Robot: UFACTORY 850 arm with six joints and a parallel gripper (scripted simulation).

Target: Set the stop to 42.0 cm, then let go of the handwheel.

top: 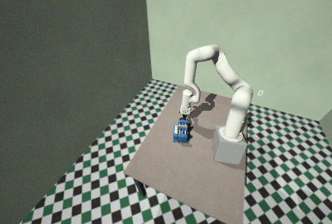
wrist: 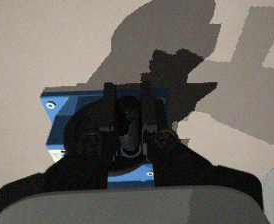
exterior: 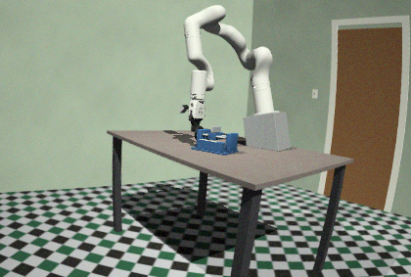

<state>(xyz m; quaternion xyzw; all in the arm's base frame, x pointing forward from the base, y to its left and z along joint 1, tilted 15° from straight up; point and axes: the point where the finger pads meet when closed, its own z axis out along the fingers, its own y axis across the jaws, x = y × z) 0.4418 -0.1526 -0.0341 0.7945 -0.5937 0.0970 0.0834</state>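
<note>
My gripper is now 10 mm past the stop block, 150 mm to the right of it and 10 mm above it.
</note>
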